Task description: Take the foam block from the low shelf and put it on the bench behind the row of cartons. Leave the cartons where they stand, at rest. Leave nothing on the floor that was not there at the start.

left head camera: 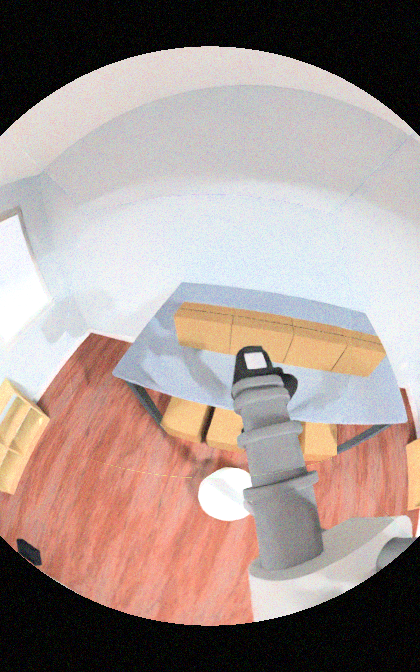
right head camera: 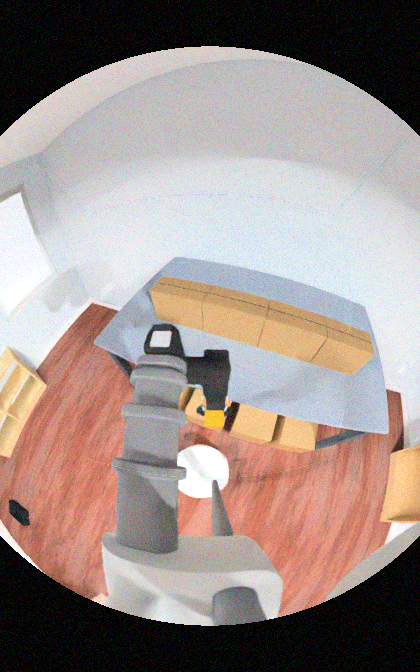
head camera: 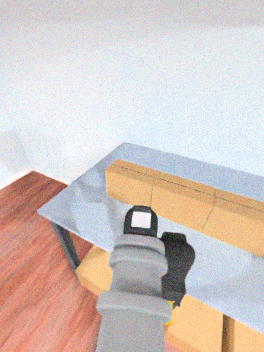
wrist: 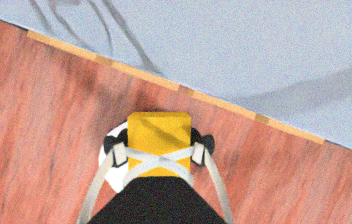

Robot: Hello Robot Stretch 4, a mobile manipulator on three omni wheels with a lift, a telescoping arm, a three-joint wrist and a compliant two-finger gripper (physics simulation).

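Frame: origin at the robot's base, x down, y ahead, z right, level; millimetres.
Seen in the pictures: gripper, fingertip midpoint: (wrist: 159,140).
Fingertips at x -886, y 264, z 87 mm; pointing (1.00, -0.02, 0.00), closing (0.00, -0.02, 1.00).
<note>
Offsets run from my fingertips to a thing's middle. Level surfaces: height alone.
The yellow foam block @(dx -26, dy -10, dz +0 mm) (right head camera: 214,419) (wrist: 159,131) is between the two fingertips of my gripper (right head camera: 214,411) (wrist: 159,140), which is shut on it. In the head camera view a sliver of the foam block (head camera: 169,314) shows beside the arm. In the wrist view the block is over the floor, in front of the bench's near edge. The grey-blue bench @(dx +0 mm) (head camera: 90,200) (left head camera: 145,367) (right head camera: 125,332) (wrist: 260,45) stands ahead. A row of cartons @(dx -90, dy +384, dz +93 mm) (head camera: 182,202) (left head camera: 260,337) (right head camera: 235,320) stands along it, with a strip of bench top behind the row.
Larger cartons (left head camera: 187,419) (right head camera: 254,422) stand on the floor under the bench. A wall rises behind the bench. A wooden shelf unit (left head camera: 41,421) (right head camera: 39,385) is at the left. A black object (left head camera: 29,551) (right head camera: 19,512) lies on the floor. A white disc (left head camera: 225,495) (right head camera: 204,472) shows below the arm.
</note>
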